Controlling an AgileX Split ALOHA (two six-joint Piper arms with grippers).
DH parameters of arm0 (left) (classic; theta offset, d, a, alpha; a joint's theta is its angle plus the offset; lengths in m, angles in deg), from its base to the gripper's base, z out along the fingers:
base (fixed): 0 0 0 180
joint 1: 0 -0.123 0 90
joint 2: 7.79 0 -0.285 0
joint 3: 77.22 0 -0.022 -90
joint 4: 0 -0.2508 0 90
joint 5: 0 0 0.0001 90
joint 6: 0 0.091 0 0
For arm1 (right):
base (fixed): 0 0 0 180
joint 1: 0 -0.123 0 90
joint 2: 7.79 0 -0.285 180
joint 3: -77.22 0 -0.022 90
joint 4: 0 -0.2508 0 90
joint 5: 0 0 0.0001 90
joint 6: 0 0.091 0 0
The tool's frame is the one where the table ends.
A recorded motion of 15 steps. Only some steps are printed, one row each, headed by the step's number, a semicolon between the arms.
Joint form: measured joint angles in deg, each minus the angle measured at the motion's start. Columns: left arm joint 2, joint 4, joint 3, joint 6, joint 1, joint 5; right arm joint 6, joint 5, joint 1, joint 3, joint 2, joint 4.
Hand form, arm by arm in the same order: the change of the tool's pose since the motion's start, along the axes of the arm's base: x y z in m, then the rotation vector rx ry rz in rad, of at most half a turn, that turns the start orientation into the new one. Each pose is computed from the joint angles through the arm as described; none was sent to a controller.
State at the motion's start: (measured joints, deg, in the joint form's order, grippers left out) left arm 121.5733 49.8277 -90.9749 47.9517 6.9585 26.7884; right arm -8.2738 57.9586 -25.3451 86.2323 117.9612 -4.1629
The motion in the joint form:
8: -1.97 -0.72 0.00 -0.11 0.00 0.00; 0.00 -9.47 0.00 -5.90 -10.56 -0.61
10: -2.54 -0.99 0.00 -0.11 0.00 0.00; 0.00 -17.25 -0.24 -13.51 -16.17 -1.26
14: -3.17 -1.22 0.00 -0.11 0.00 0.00; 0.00 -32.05 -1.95 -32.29 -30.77 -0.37
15: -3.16 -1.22 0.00 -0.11 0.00 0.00; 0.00 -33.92 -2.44 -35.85 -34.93 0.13
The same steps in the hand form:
8: -0.0029 0.0007 0.0160 0.0059 -0.0347 -0.0040; -0.0150 -0.0070 0.0507 0.1093 -0.2206 -0.0161
10: -0.0038 0.0009 0.0206 0.0090 -0.0451 -0.0059; -0.0337 -0.0142 0.0565 0.1570 -0.3089 -0.0280
14: -0.0049 0.0012 0.0257 0.0114 -0.0565 -0.0075; -0.0936 -0.0354 0.0632 0.2230 -0.4823 -0.0072
15: -0.0049 0.0012 0.0256 0.0114 -0.0563 -0.0075; -0.1092 -0.0413 0.0690 0.2379 -0.5233 0.0048

